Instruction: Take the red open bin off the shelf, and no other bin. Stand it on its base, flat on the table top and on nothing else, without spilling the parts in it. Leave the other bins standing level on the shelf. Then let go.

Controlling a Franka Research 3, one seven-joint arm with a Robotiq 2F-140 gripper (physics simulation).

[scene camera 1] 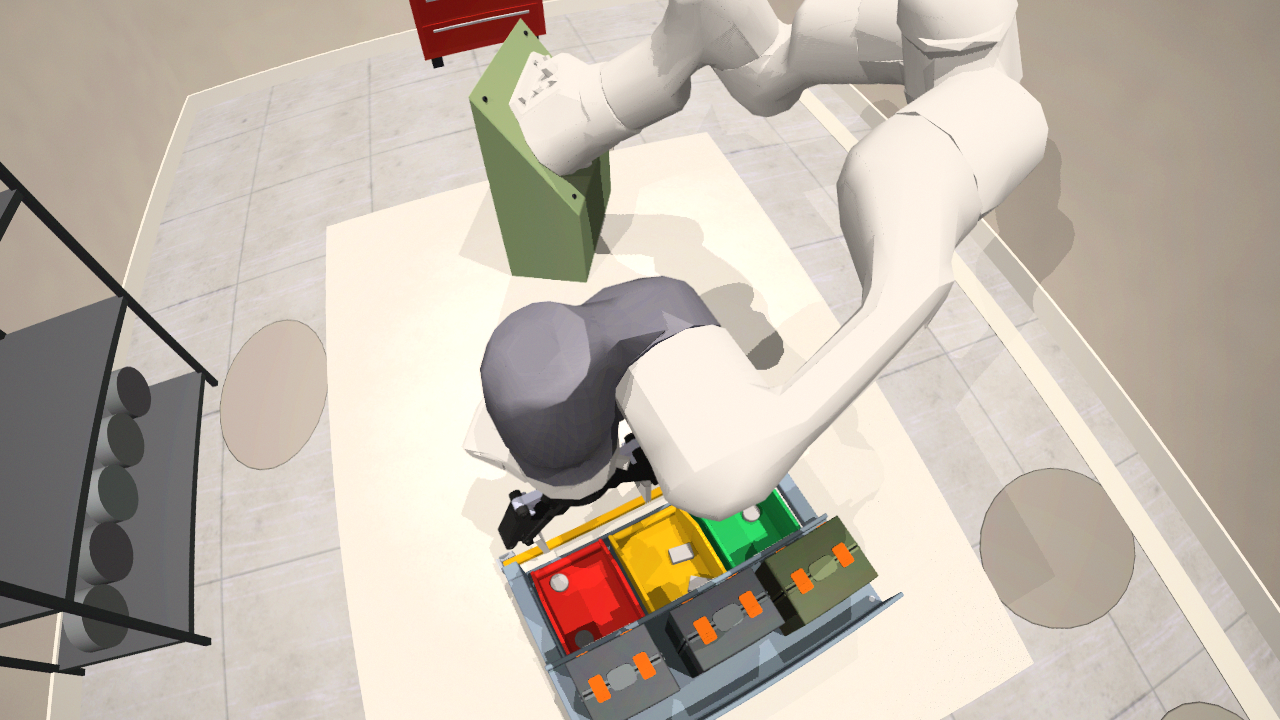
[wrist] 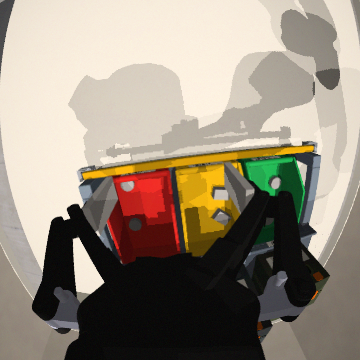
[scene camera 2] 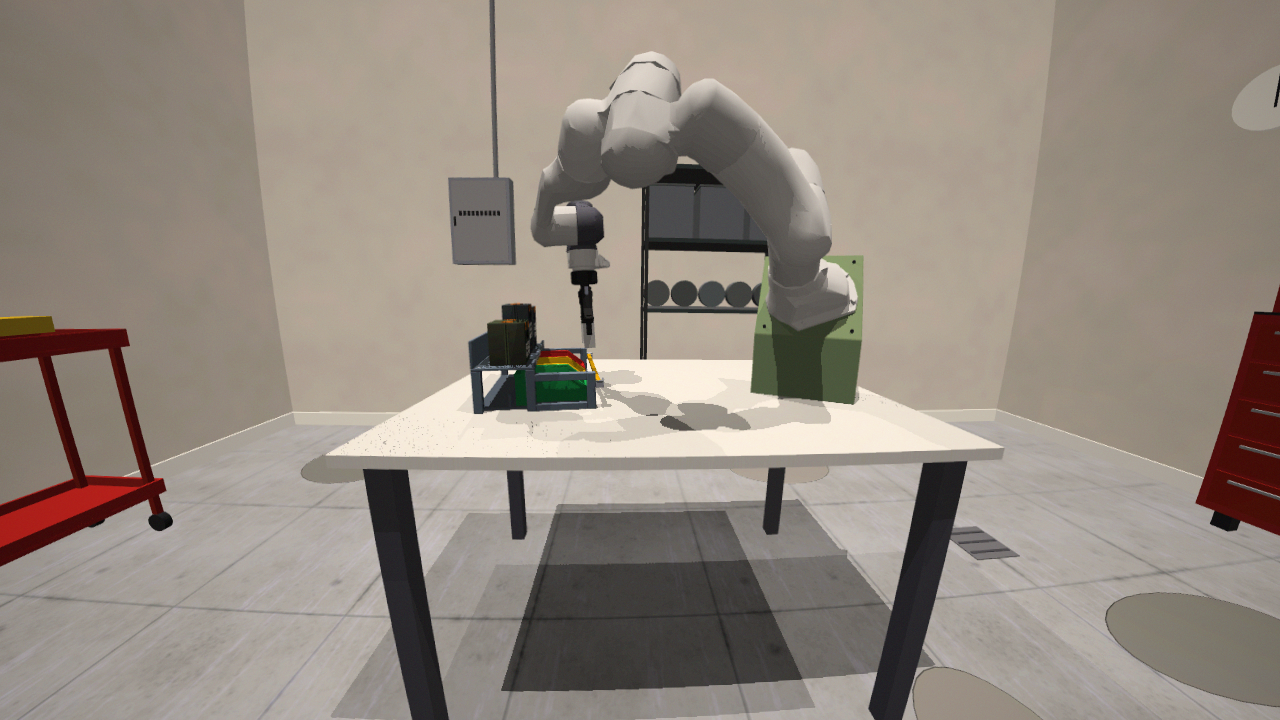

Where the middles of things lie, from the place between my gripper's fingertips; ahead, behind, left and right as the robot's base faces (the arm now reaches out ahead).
Labels:
Right now the red open bin (scene camera 1: pixel 598 599) is 100 mm ahead of my hand and 70 mm below it. From my hand the other things lie so: green bin (scene camera 1: pixel 734 540): 200 mm to the left, 70 mm below; then yellow bin (scene camera 1: pixel 642 548): 50 mm ahead, 100 mm to the left, 70 mm below; then yellow bar (scene camera 1: pixel 621 510): 40 mm behind, 50 mm to the left, 50 mm below.

